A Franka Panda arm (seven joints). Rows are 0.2 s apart.
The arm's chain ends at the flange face. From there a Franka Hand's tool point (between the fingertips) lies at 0.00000 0.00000 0.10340 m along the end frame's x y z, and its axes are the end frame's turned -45 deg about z.
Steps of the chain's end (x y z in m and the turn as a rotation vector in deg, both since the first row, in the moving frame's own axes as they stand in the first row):
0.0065 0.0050 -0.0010 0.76 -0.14 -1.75
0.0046 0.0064 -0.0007 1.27 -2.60 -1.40
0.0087 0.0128 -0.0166 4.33 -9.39 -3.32
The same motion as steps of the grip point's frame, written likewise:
0.0018 0.0070 -0.0010 0.64 0.44 -1.75
-0.0030 0.0029 -0.0008 2.74 -0.94 -1.40
-0.0098 -0.0020 -0.0183 9.70 -3.58 -3.32

